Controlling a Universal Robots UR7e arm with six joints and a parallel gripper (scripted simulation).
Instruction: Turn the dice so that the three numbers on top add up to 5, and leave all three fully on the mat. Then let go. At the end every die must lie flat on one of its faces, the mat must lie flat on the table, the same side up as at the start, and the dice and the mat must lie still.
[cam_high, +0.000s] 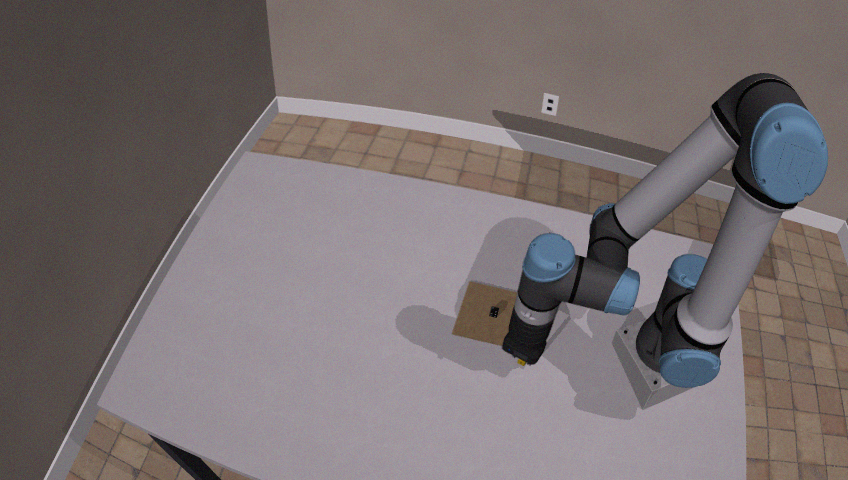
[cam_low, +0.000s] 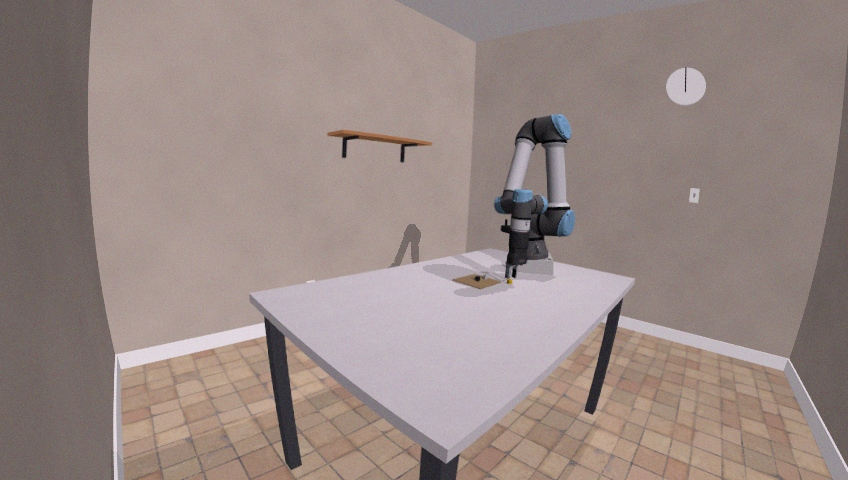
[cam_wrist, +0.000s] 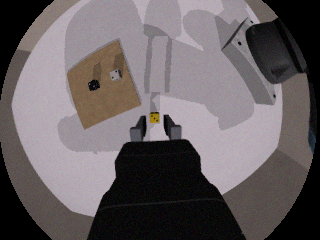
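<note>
The yellow die is 30 mm below my hand. Round my hand: mat 90 mm ahead, 100 mm to the right, 40 mm below; then black die 90 mm ahead, 100 mm to the right, 30 mm below; then white die 40 mm ahead, 100 mm to the right, 30 mm below.
</note>
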